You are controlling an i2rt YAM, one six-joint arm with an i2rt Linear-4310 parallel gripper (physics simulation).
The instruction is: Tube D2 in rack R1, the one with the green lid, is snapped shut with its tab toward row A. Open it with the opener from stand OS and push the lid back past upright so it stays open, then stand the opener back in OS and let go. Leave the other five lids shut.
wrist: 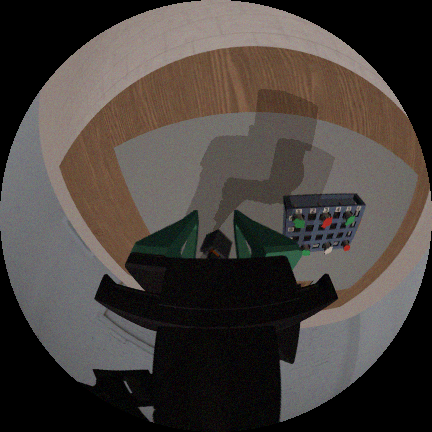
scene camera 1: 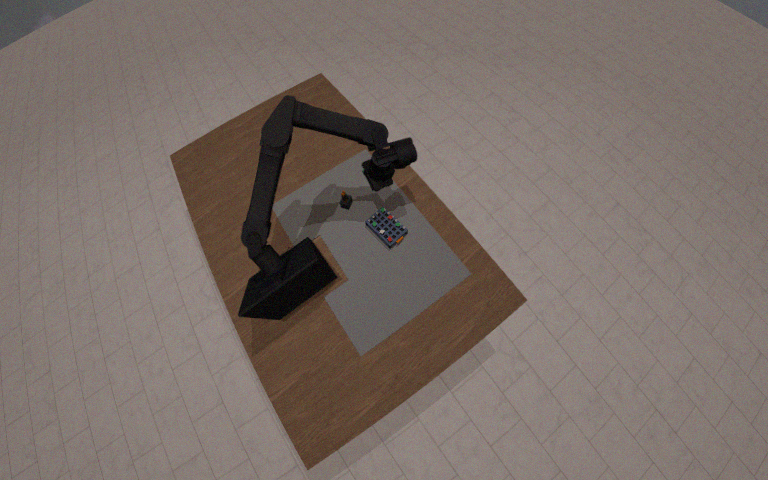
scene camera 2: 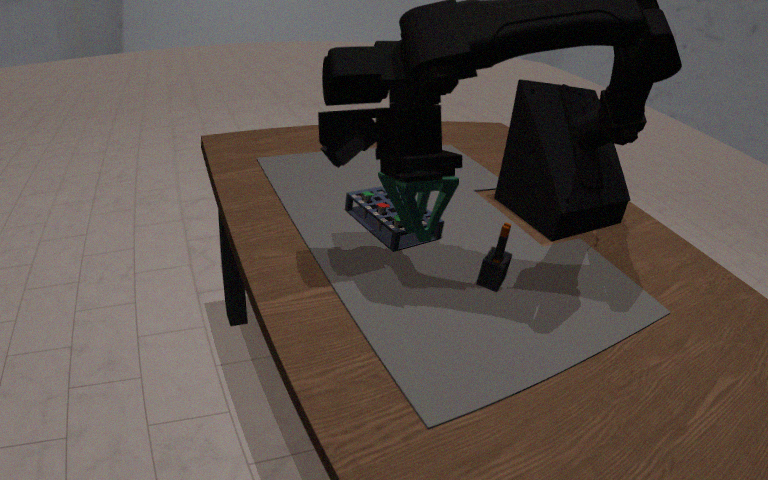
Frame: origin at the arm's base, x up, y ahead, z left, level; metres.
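Seen in the pictures: gripper, fingertip midpoint: (wrist: 215, 215) (scene camera 1: 374, 184) (scene camera 2: 418, 236); arm's base, origin of the base link: (scene camera 1: 277, 271) (scene camera 2: 580, 136).
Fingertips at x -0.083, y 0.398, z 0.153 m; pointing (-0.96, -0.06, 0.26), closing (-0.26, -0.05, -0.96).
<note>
Pixels of each thing's middle, then the offset from my fingertips to it. "spot": a spot on its surface instead. Level surfaces: height alone.
- Rack R1, body centre: (scene camera 2: 391, 210) (wrist: 326, 226) (scene camera 1: 387, 227) dy -0.036, dx -0.048, dz -0.149 m
- D2 green lid, body centre: (wrist: 305, 252) (scene camera 1: 374, 224) dy -0.071, dx -0.028, dz -0.124 m
- opener, body centre: (scene camera 2: 499, 252) (wrist: 211, 258) (scene camera 1: 344, 198) dy -0.113, dx -0.023, dz +0.019 m
- grey mat, its level: dx -0.069 m
- wooden table, its level: dx -0.072 m
- orange part, surface spot: (scene camera 1: 399, 240) spot: dy -0.025, dx -0.046, dz -0.214 m
Rack R1 (scene camera 1: 386, 228) (scene camera 2: 370, 221) (wrist: 324, 198) is blue-grey and holds several tubes with green, red and white lids. The D2 green lid (scene camera 1: 374, 224) (wrist: 306, 252) looks shut; its tab is too small to make out. In scene camera 2 it is hidden behind the fingers. The opener (scene camera 1: 343, 194) (scene camera 2: 503, 240) (wrist: 214, 252), dark with an orange top, stands upright in the black stand OS (scene camera 1: 346, 202) (scene camera 2: 493, 272) (wrist: 216, 239). My gripper (scene camera 2: 422, 235) (wrist: 215, 215) has green fingers, partly open and empty. It hangs above the mat, apart from the opener and stand.
A grey mat (scene camera 1: 396, 283) (scene camera 2: 453, 367) (wrist: 165, 155) lies on the wooden table (scene camera 1: 453, 345) (scene camera 2: 305, 300) (wrist: 200, 80). The arm's black base (scene camera 1: 288, 283) (scene camera 2: 555, 169) stands beside the mat. An orange part (scene camera 1: 399, 240) sits at one end of the rack.
</note>
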